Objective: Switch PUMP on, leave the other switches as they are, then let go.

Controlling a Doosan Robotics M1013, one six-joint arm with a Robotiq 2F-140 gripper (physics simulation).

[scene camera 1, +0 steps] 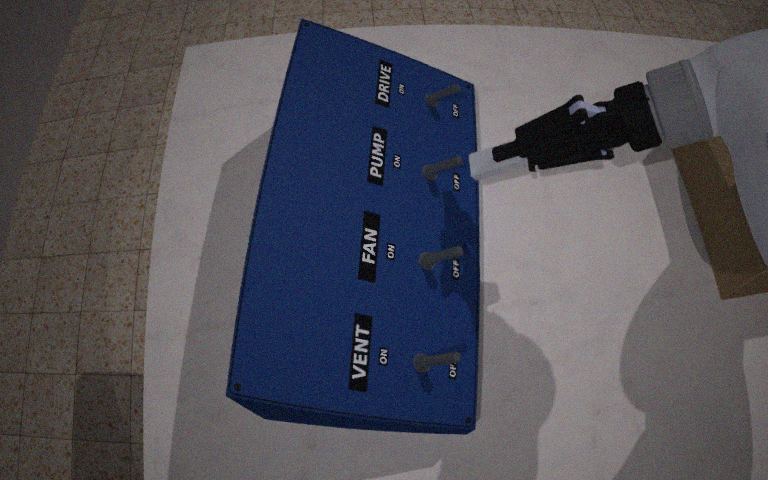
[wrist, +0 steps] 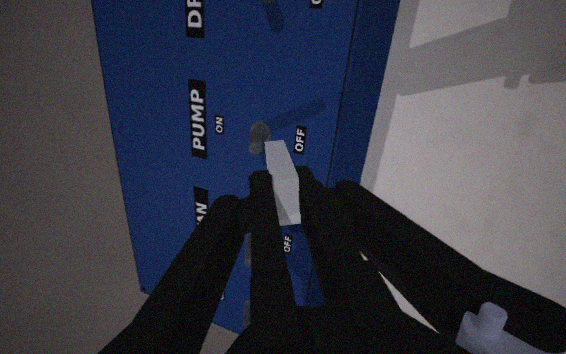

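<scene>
The blue panel carries several grey toggle levers. The PUMP lever leans toward its OFF label. The DRIVE lever, FAN lever and VENT lever also lean toward OFF. My black gripper is shut, with a pale block-like tip projecting past its fingers. In the scene view this tip is at the panel's right edge, on the OFF side of the PUMP lever, with a small gap visible between them.
The panel stands on a pale table. The robot's grey wrist and pale arm reach in from the right, beside a brown strip. Tiled floor lies beyond the table.
</scene>
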